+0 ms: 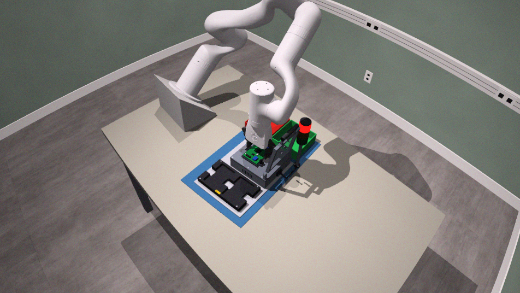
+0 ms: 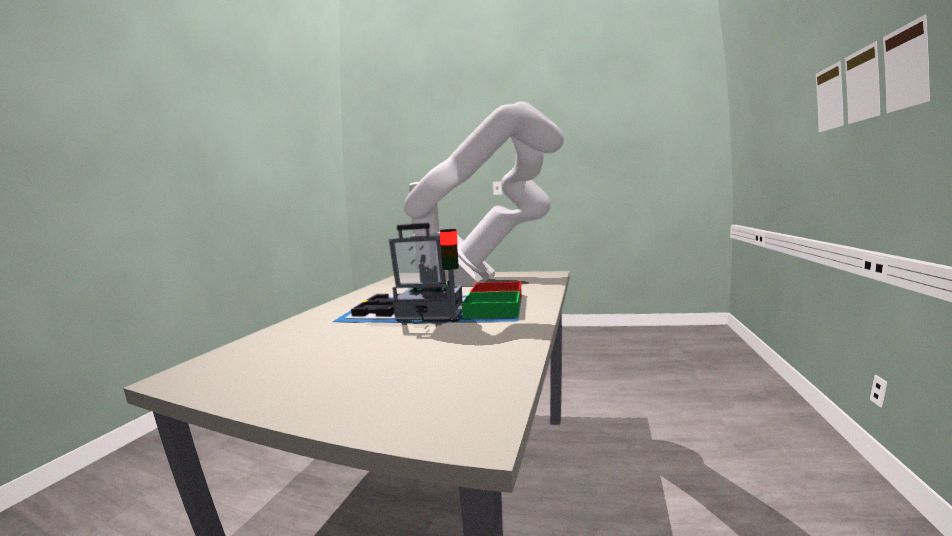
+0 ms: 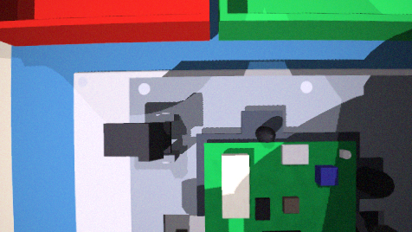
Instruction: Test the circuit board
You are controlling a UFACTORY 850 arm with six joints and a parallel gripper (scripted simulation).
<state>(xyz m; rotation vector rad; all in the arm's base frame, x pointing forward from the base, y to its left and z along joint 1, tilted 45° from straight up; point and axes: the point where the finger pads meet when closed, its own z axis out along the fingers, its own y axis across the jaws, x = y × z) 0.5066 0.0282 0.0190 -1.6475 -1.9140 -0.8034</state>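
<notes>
Now: hand 1 cm above the green circuit board. From my hand the other things lie so: black latch part 7 cm behind, 5 cm to the left; green bin 1 cm ahead, 20 cm to the left, 7 cm below; lid 11 cm ahead, 2 cm to the left, 10 cm above.
</notes>
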